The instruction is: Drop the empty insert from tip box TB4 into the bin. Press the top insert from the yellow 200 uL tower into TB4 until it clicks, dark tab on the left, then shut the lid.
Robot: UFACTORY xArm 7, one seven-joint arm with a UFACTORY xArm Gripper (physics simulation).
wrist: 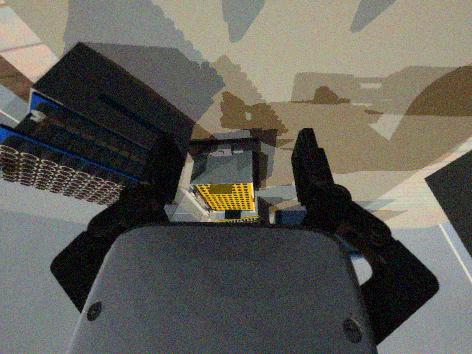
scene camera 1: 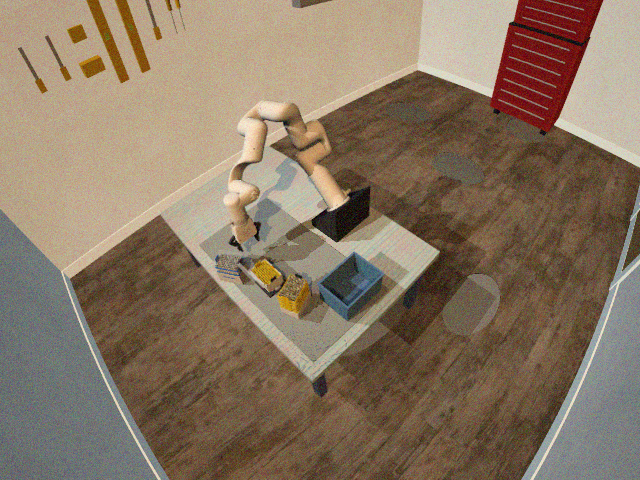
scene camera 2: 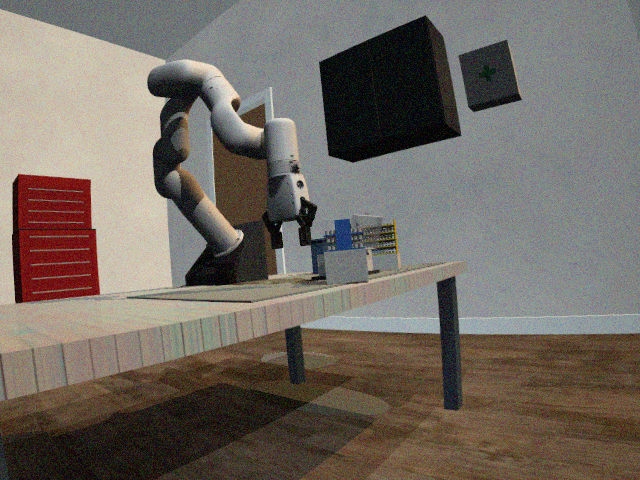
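My gripper [scene camera 1: 247,243] [scene camera 2: 291,244] [wrist: 234,144] is open and empty. It hangs above table height, beside the blue tower and behind TB4. TB4 [wrist: 222,171] stands between the two towers with its clear lid open. Its yellow insert [scene camera 1: 266,272] [wrist: 227,198] shows empty dark holes, and a dark tab [wrist: 232,214] is at the end away from the gripper. The yellow tower [scene camera 1: 293,295] [scene camera 2: 386,238] holds stacked inserts full of tips; it is mostly hidden in the wrist view. The blue bin [scene camera 1: 347,292] stands beyond the yellow tower and looks empty.
A blue tip tower [scene camera 1: 227,265] [scene camera 2: 342,235] stands on the other side of TB4, close to one finger in the wrist view. The arm's black base block [scene camera 1: 345,217] stands across the table [scene camera 1: 421,251]. A red cabinet [scene camera 1: 537,77] stands far off by the wall.
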